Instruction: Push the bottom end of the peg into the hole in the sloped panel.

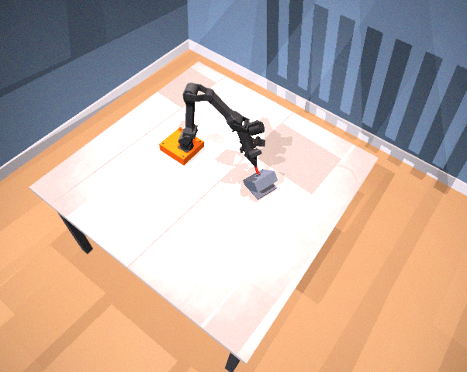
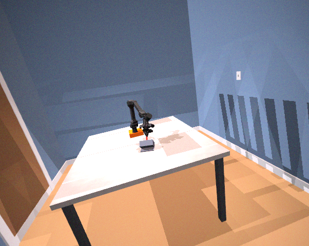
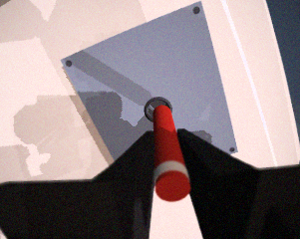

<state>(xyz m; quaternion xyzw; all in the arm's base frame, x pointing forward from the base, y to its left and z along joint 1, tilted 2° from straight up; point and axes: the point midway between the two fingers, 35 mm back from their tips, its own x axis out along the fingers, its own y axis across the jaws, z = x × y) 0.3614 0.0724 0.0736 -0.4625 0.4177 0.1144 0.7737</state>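
Right now my gripper tip is 50 mm short of the grey sloped panel, 20 mm to the left of it and 60 mm above it. The rest, counted from my gripper tip: round red peg: 10 mm behind, 10 mm above.
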